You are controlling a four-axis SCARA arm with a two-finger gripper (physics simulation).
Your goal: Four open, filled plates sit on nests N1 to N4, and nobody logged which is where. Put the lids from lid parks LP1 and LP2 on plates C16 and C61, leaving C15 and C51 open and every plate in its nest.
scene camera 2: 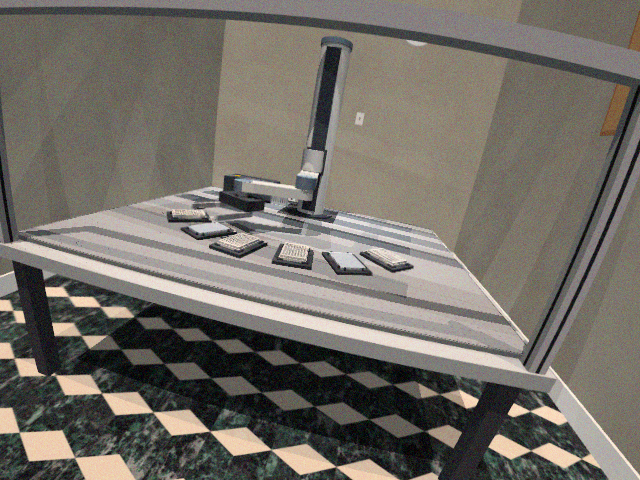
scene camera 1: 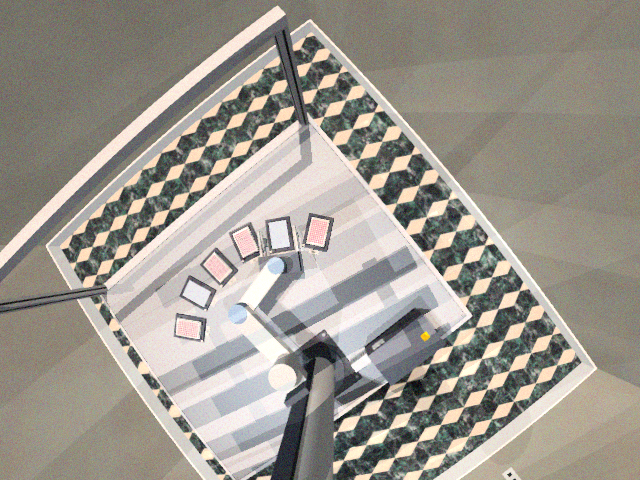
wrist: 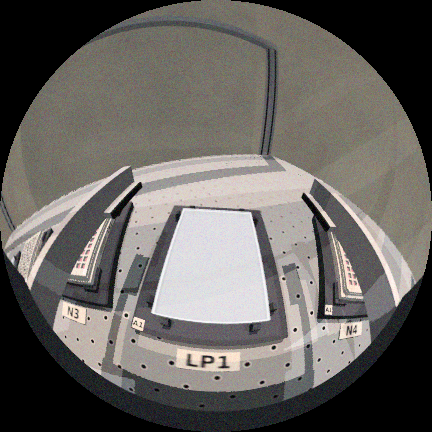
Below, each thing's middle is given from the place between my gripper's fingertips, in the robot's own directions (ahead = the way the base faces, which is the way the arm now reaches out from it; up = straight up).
I see the dark lid park LP1 (wrist: 183, 331) 2 cm behind my hand, 1 cm to the left of it and 7 cm below it. Also, from my hand: dark box (scene camera 1: 403, 350) (78 cm behind, 12 cm to the right, 2 cm below); nest N3 (wrist: 103, 297) (6 cm ahead, 17 cm to the left, 7 cm below).
